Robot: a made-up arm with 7 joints.
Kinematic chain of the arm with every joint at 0, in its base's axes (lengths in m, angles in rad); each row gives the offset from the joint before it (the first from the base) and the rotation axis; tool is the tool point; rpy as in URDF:
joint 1: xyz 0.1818 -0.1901 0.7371 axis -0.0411 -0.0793 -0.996
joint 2: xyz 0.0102 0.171 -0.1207 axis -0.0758 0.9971 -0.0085
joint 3: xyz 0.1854 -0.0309 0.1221 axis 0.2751 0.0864 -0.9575
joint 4: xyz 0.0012 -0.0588 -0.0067 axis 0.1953 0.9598 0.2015
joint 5: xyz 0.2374 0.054 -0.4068 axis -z
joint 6: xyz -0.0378 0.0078 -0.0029 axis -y
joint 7: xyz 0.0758 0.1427 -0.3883 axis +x
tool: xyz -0.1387 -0.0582 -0.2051 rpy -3.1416 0 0
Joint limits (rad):
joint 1: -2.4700..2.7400
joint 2: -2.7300..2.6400
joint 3: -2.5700..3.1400
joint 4: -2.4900..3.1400
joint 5: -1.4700..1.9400
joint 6: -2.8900..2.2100
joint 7: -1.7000..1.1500
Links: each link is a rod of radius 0.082 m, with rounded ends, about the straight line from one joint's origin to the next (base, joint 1, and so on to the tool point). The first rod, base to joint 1, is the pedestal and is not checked.
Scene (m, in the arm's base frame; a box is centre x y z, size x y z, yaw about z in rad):
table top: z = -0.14
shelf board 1: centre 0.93 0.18 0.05 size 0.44 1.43 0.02 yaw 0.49
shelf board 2: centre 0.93 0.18 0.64 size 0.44 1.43 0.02 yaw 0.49
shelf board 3: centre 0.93 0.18 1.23 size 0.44 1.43 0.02 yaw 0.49
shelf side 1: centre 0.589 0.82 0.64 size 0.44 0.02 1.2 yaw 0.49
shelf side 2: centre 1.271 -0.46 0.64 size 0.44 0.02 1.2 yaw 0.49
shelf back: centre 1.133 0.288 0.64 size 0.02 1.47 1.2 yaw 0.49
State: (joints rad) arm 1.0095 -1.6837 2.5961 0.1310 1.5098 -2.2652 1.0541
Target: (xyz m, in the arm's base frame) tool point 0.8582 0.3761 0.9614
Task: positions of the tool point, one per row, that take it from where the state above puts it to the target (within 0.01 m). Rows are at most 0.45 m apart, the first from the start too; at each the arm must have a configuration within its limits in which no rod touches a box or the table.
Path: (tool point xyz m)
1: -0.1712 -0.4584 0.9515
2: -0.2394 -0.1277 1.0464
3: -0.1641 0.2297 0.9720
4: 0.0841 0.4816 0.9658
5: 0.4704 0.5478 0.9629
6: 0.8582 0.3761 0.9614

